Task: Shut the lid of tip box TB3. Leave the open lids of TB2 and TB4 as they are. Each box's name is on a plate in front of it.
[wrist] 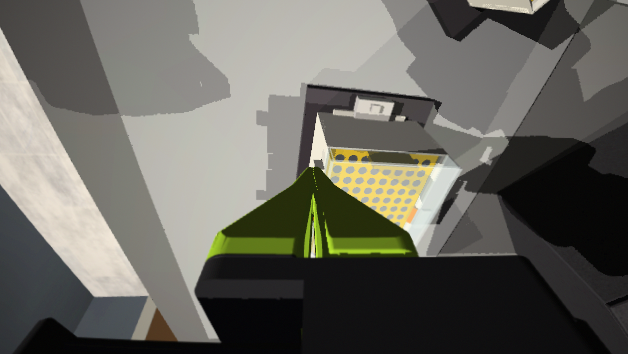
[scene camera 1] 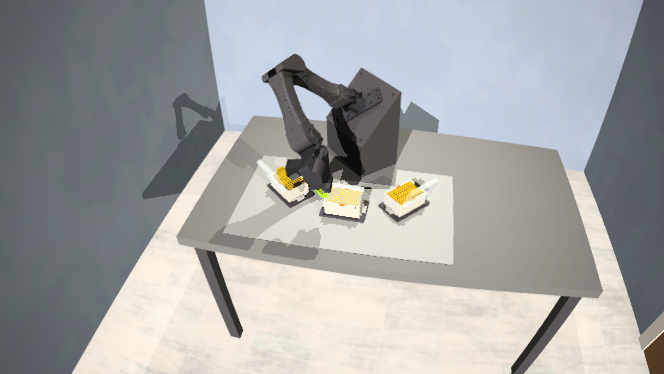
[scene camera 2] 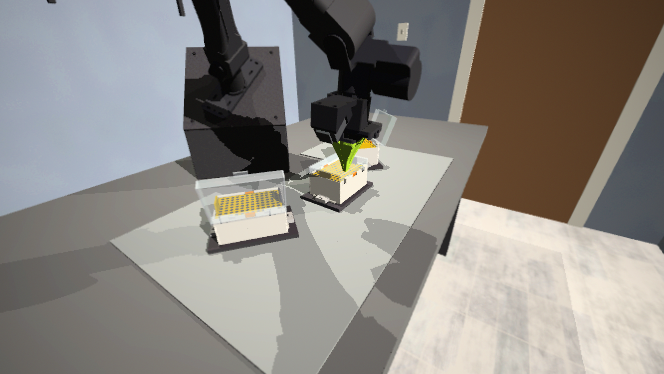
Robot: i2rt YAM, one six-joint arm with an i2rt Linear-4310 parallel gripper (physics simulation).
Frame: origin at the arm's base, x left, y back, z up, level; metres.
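Seen in the pictures: gripper, between the fingertips: point(wrist: 313, 177) point(scene camera 1: 323, 197) point(scene camera 2: 345, 170); arm's base, origin of its link: point(scene camera 1: 360, 106) point(scene camera 2: 234, 86).
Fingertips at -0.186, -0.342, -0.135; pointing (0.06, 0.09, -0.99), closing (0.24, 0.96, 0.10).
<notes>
Offsets run from my fingertips to a thing's top centre, as dx, dy, dz. "spot": to the spot under its first point. Level surfaces: height alone.
The middle tip box {+0.078, +0.040, -0.013} point(scene camera 1: 343, 209) point(scene camera 2: 325, 189) point(wrist: 380, 132) has its clear lid {spot: +0.077, +0.028, -0.013} point(scene camera 1: 345, 192) point(wrist: 442, 185) lying flat over the yellow tip rack; whether it is fully down I cannot tell. The left box in scene camera 1 point(scene camera 1: 298, 194) also shows in scene camera 2 point(scene camera 2: 250, 229), with its clear lid {-0.167, +0.124, +0.063} point(scene camera 1: 265, 167) point(scene camera 2: 240, 185) raised. The right box {+0.282, +0.025, -0.024} point(scene camera 1: 400, 207) also has a raised lid {spot: +0.347, -0.053, +0.049} point(scene camera 1: 430, 185) point(scene camera 2: 385, 127). No name can be read. My gripper point(scene camera 1: 325, 195) point(scene camera 2: 345, 169) point(wrist: 313, 177) is shut and empty, its green fingertips by the middle box's top front-left corner; contact is unclear.
The black robot base block point(scene camera 1: 376, 130) point(scene camera 2: 235, 150) stands behind the boxes. The boxes stand on dark bases on a pale mat {dz -0.091} point(scene camera 1: 420, 250) point(scene camera 2: 240, 310). The left box's corner {spot: -0.045, +0.126, -0.044} point(wrist: 510, 6) shows at the wrist view's top right. The arm hangs partly over the left box.
</notes>
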